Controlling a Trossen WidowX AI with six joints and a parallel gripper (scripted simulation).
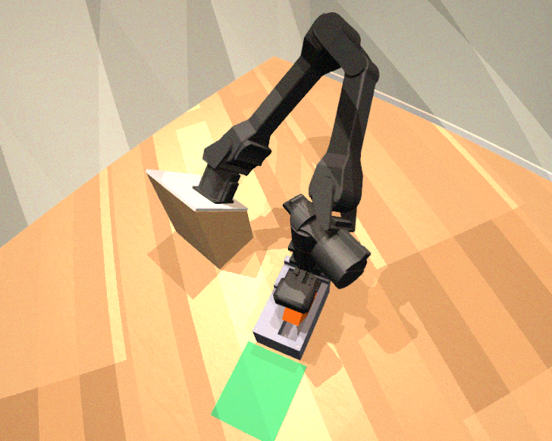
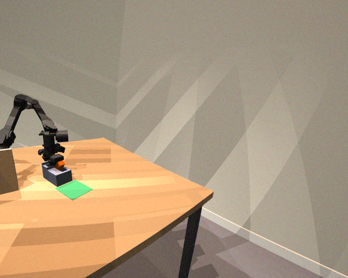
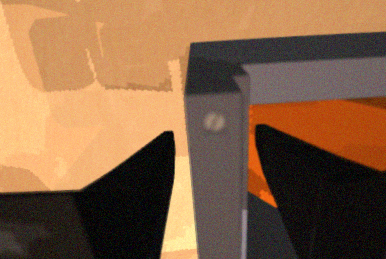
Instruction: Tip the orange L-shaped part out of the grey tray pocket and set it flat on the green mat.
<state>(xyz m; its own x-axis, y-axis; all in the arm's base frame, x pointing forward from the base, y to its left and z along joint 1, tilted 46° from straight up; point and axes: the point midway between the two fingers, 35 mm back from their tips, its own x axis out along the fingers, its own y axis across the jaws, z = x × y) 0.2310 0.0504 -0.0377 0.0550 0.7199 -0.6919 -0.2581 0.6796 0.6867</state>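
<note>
The orange L-shaped part is 10 mm ahead of my gripper tip, 50 mm to the right of it and 10 mm above it. The rest, counted from my gripper tip: green mat (50 mm ahead, 220 mm to the right, 50 mm below).
</note>
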